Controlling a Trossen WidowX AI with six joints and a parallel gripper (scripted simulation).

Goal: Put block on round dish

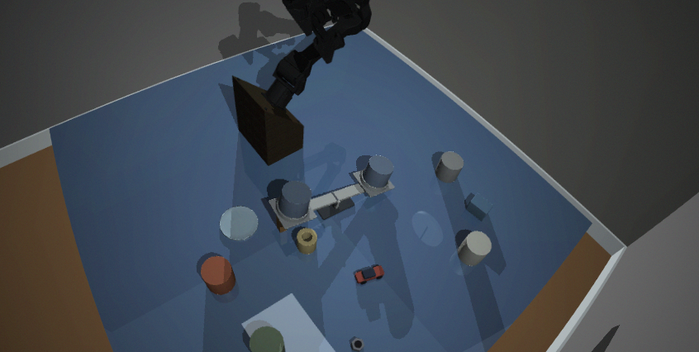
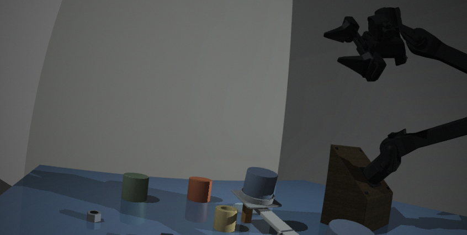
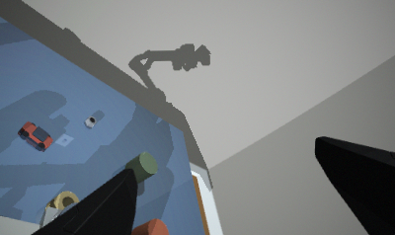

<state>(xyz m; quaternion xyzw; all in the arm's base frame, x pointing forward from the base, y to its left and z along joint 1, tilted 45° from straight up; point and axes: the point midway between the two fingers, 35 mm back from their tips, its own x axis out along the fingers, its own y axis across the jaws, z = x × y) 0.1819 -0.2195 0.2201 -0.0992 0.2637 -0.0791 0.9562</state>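
Now: gripper tip 120 mm short of the blue-grey cup, 160 mm to the right of it and 380 mm above it. From my gripper tip the other things lie so: pale green block: 110 mm ahead, 140 mm to the left, 400 mm below; round pale dish: 230 mm to the right, 440 mm below; yellow ring: 150 mm ahead, 120 mm to the right, 420 mm below.
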